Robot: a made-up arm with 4 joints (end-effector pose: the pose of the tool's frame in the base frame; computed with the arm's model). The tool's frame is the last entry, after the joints. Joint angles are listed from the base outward.
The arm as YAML. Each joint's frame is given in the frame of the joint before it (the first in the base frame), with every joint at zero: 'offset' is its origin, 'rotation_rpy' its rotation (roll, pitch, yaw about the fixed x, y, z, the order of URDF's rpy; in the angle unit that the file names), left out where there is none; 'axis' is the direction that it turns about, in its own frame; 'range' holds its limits. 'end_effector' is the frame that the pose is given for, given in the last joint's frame.
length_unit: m
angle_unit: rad
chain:
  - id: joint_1
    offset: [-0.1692, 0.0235, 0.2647]
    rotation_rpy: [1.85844, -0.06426, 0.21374]
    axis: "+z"
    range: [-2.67, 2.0]
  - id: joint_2
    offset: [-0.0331, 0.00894, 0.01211]
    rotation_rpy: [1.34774, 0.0, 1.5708]
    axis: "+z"
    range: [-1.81, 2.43]
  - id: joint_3
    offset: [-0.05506, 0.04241, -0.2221]
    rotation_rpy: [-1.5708, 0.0, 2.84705]
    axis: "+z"
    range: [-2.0, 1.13]
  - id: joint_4
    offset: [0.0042, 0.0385, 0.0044]
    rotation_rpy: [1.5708, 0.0, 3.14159]
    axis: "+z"
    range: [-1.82, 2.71]
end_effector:
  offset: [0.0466, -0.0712, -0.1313]
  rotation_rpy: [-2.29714, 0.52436, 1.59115]
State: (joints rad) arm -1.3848 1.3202 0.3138 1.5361
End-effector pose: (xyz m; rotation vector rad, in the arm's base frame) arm -0.1902 0.0274 0.4072 -1.4282 -2.5783 0.9828
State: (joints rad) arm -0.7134 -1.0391 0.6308 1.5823
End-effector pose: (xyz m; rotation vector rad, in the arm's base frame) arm -0.2919 -0.0684 0.3141 -0.8729 1.3568 -1.2085
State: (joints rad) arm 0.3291 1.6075 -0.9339 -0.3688
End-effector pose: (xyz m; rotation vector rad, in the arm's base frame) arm -0.3381 0.0160 0.1038 -1.5313 0.6583 -2.0279
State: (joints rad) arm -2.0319 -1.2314 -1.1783 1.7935
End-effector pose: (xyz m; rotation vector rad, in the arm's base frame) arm -0.1032 0.0490 0.5250 -0.6537 1.5023 1.0570
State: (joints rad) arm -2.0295 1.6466 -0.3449 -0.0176
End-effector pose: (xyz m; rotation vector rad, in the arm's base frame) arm -0.1590 -0.0359 0.4557 -2.4874 -0.2149 1.2738
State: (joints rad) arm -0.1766 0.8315 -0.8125 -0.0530
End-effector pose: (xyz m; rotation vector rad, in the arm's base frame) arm -0.3839 -0.0938 0.2578 2.4329 0.3692 1.4736
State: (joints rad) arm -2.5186 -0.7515 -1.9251 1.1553
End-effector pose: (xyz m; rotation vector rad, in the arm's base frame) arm 0.1075 0.0779 0.4883 0.6860 2.2494 0.9353
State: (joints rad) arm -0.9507 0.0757 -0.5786 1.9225
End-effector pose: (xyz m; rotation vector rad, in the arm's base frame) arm -0.2742 0.0277 0.4389 0.1568 1.1831 -0.4656
